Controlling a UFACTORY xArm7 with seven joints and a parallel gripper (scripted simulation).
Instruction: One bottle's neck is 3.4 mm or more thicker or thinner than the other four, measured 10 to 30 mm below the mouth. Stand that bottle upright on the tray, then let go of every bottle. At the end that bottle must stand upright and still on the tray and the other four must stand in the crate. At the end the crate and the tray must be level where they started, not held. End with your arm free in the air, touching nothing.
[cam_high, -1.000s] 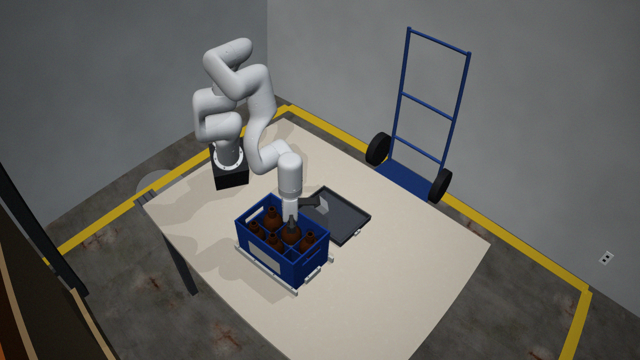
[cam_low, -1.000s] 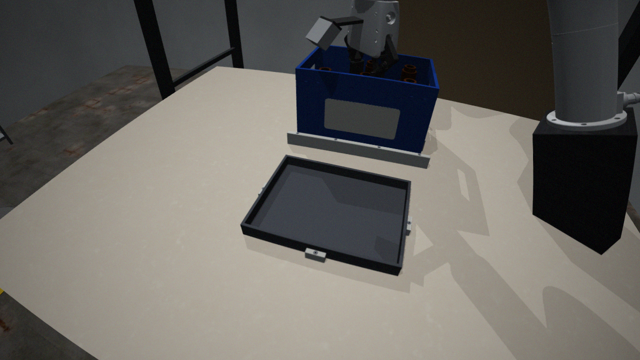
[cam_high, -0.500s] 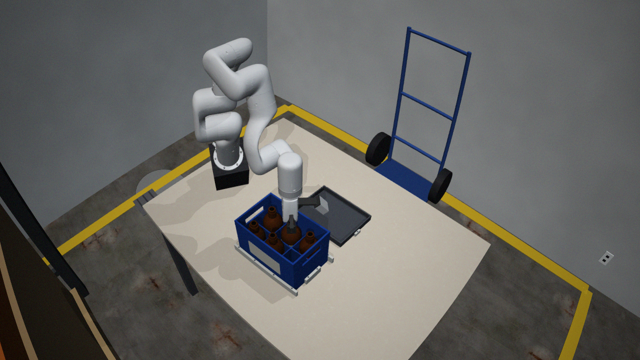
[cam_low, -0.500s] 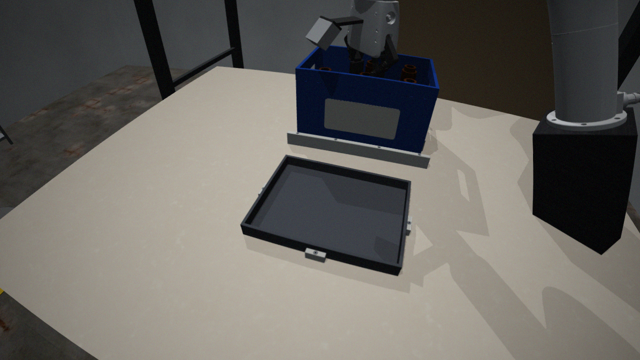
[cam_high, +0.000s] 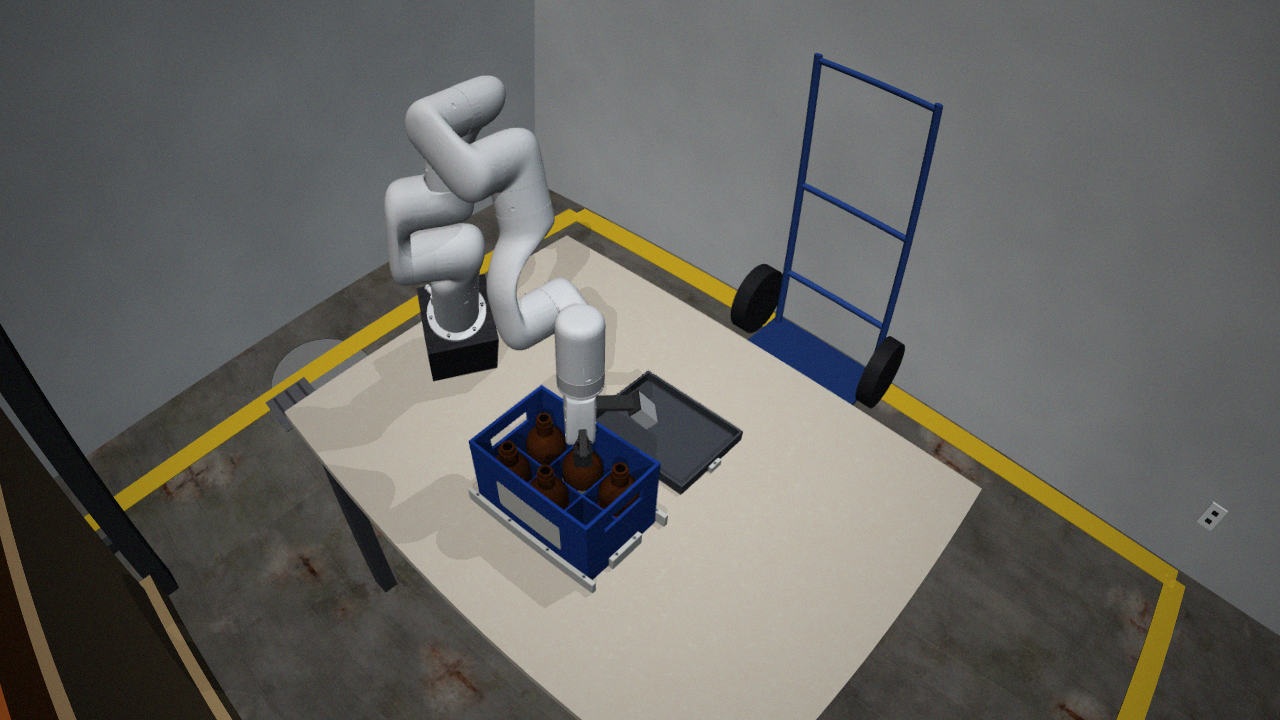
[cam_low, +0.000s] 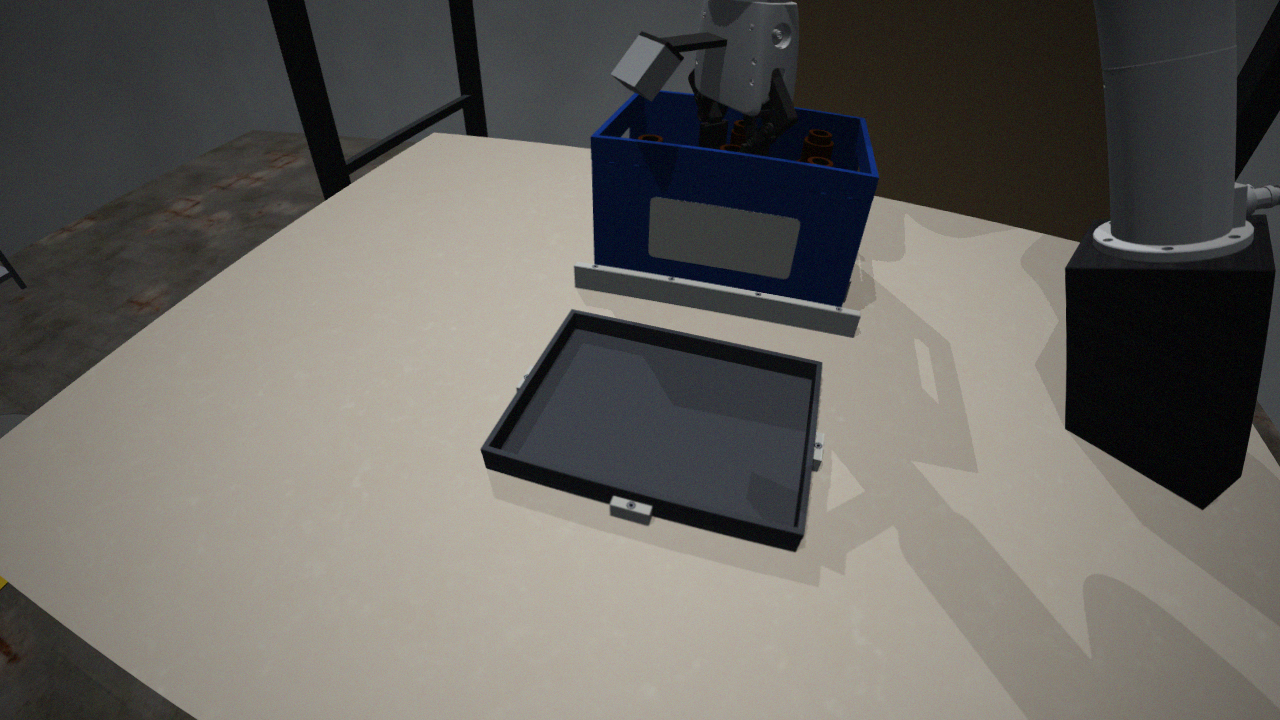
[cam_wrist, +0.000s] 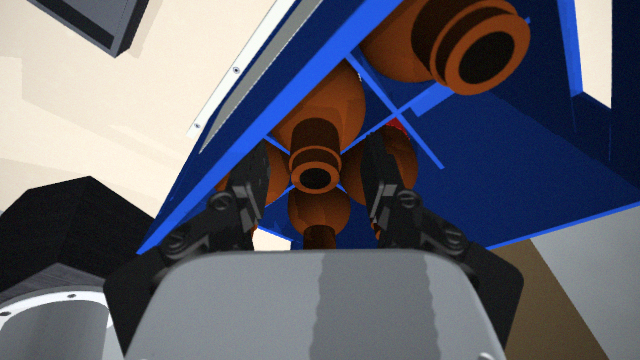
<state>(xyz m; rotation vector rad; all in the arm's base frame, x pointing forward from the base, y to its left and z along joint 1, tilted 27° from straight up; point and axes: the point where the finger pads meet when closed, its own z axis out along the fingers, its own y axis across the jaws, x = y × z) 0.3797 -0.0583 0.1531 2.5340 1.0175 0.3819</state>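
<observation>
Right now my hand is 7 cm above the crate, 5 cm to the left of it and 1 cm past it. The rest, counted from my hand: dark grey tray: 23 cm to the left, 15 cm below, 3 cm ahead; glass bottle: 10 cm behind, 9 cm to the right, 7 cm below.
</observation>
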